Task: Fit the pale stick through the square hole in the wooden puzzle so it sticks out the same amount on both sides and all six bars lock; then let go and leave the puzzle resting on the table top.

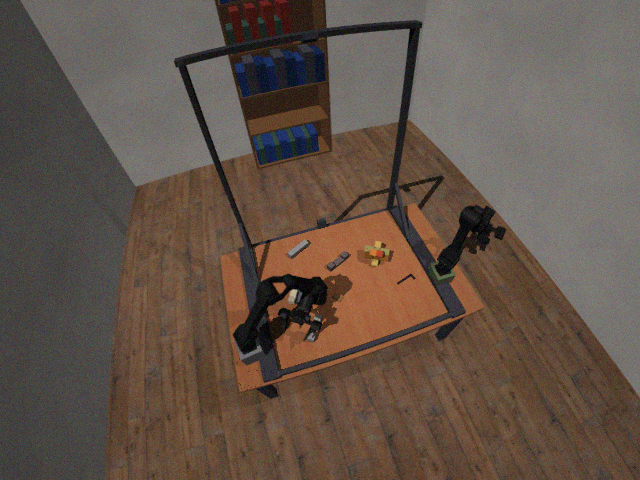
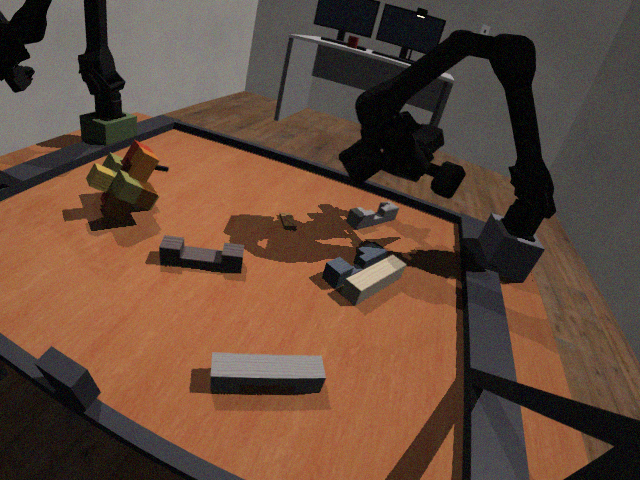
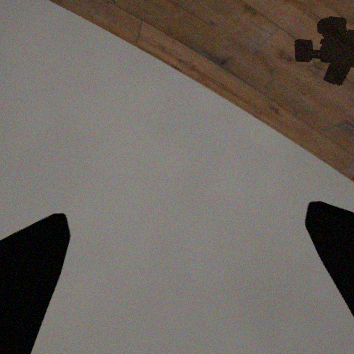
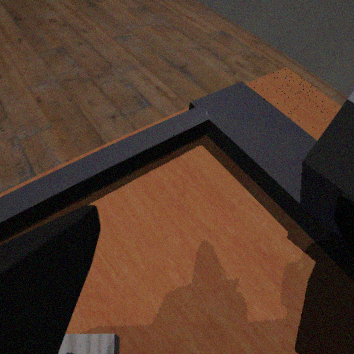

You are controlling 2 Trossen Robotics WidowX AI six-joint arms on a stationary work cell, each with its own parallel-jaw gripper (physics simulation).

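Seen in the pictures: left gripper, fingertip midpoint: (image 1: 494, 232) (image 3: 189, 219); right gripper, fingertip midpoint: (image 1: 293, 337) (image 2: 433, 187) (image 4: 217, 212); left arm's base, link origin: (image 1: 442, 269) (image 2: 108, 115); right arm's base, link origin: (image 1: 247, 345) (image 2: 517, 230).
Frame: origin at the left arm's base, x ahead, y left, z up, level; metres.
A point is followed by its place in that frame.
Observation:
The wooden puzzle (image 1: 377, 253) (image 2: 126, 178), a cluster of crossed yellow, green and orange bars, stands tilted on the table. Its square hole cannot be made out. A cream stick (image 1: 294, 296) {x 0.744, y -0.073, z -0.040 m} (image 2: 374, 279) {x 0.738, y -0.134, z -0.040 m} lies against a blue-grey notched bar (image 2: 338, 271) {x 0.683, y -0.151, z -0.040 m}. A pale grey stick (image 1: 298, 248) {x 0.672, y -0.352, z -0.040 m} (image 2: 267, 366) {x 0.672, y -0.361, z -0.040 m} lies apart; which one is the task's pale stick is unclear. My right gripper (image 1: 298, 328) {x 0.780, y 0.157, z 0.032 m} (image 2: 403, 178) (image 4: 217, 212) {x 0.780, y 0.157, z 0.032 m} is open and empty above the table, near a light grey notched bar (image 2: 372, 215) {x 0.682, y 0.073, z -0.043 m} (image 4: 92, 344) {x 0.715, y 0.150, z -0.040 m}. My left gripper (image 1: 492, 231) {x -0.381, y -0.114, z 0.035 m} (image 3: 189, 219) {x -0.381, y -0.114, z 0.035 m} is open and empty, outside the table, far from the puzzle.
A dark grey notched bar (image 1: 338, 260) {x 0.481, y -0.231, z -0.056 m} (image 2: 201, 255) {x 0.486, y -0.230, z -0.056 m} lies between the puzzle and the sticks. A small brown piece (image 1: 337, 297) {x 0.541, y -0.027, z -0.064 m} (image 2: 287, 221) {x 0.544, y -0.039, z -0.064 m} and a black L-shaped key (image 1: 406, 279) {x 0.173, y -0.036, z -0.066 m} also lie on the table. A dark frame (image 1: 405, 113) {x 0.086, y -0.494, z 0.583 m} rises over the table; a raised rim (image 4: 150, 142) {x 0.816, y 0.262, z -0.051 m} borders it.

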